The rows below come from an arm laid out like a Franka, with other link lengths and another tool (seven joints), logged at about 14 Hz.
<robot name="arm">
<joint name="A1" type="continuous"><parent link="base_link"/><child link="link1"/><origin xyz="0 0 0.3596" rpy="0 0 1.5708"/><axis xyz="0 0 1"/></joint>
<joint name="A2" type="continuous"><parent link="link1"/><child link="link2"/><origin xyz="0 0 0" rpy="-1.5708 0 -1.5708"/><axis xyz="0 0 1"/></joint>
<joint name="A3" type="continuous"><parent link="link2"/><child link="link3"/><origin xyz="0 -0.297 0" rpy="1.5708 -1.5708 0"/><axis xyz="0 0 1"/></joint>
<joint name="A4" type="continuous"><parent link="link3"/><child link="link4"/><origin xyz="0 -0.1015 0" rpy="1.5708 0 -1.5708"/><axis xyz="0 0 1"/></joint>
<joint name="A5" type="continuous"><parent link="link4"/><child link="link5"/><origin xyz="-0.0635 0.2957 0" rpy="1.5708 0 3.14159"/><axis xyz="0 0 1"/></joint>
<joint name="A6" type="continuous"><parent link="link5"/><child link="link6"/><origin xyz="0 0 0" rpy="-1.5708 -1.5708 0"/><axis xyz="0 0 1"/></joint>
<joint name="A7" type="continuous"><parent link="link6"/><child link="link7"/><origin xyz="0 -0.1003 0" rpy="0 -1.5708 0"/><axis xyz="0 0 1"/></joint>
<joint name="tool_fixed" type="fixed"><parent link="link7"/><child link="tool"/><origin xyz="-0.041 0.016 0.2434" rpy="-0.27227 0 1.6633"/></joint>
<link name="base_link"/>
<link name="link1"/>
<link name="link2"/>
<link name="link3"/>
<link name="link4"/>
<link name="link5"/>
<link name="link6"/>
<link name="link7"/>
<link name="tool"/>
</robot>
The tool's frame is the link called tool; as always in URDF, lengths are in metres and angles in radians. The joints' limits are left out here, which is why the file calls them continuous.
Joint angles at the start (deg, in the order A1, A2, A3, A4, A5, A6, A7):
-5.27, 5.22, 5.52, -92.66, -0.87, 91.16, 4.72
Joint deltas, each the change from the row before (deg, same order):
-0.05, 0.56, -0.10, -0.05, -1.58, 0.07, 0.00
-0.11, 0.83, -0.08, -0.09, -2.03, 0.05, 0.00
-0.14, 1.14, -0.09, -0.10, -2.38, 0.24, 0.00
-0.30, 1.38, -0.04, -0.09, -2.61, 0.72, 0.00
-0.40, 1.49, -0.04, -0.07, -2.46, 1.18, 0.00
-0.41, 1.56, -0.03, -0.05, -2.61, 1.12, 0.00
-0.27, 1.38, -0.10, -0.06, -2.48, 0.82, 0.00
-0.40, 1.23, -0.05, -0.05, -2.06, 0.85, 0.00
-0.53, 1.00, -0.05, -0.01, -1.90, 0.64, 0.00
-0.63, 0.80, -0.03, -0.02, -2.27, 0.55, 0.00
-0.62, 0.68, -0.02, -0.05, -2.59, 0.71, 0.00
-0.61, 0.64, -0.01, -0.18, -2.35, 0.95, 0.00
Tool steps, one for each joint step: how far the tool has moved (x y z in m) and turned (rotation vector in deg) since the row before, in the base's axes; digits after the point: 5 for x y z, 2 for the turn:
0.00060, -0.00799, -0.00600, -1.52, 0.53, 0.08
0.00045, -0.01028, -0.00859, -1.94, 0.86, 0.13
0.00125, -0.01211, -0.01095, -2.24, 1.00, 0.21
0.00324, -0.01393, -0.01225, -2.41, 0.77, 0.27
0.00503, -0.01396, -0.01245, -2.22, 0.42, 0.30
0.00444, -0.01445, -0.01277, -2.32, 0.56, 0.44
0.00277, -0.01320, -0.01126, -2.20, 0.70, 0.51
0.00267, -0.01202, -0.00983, -1.78, 0.52, 0.40
0.00165, -0.01252, -0.00761, -1.64, 0.47, 0.22
0.00101, -0.01468, -0.00550, -1.99, 0.41, 0.28
0.00152, -0.01555, -0.00400, -2.27, 0.22, 0.51
0.00183, -0.01401, -0.00425, -1.99, 0.11, 0.61

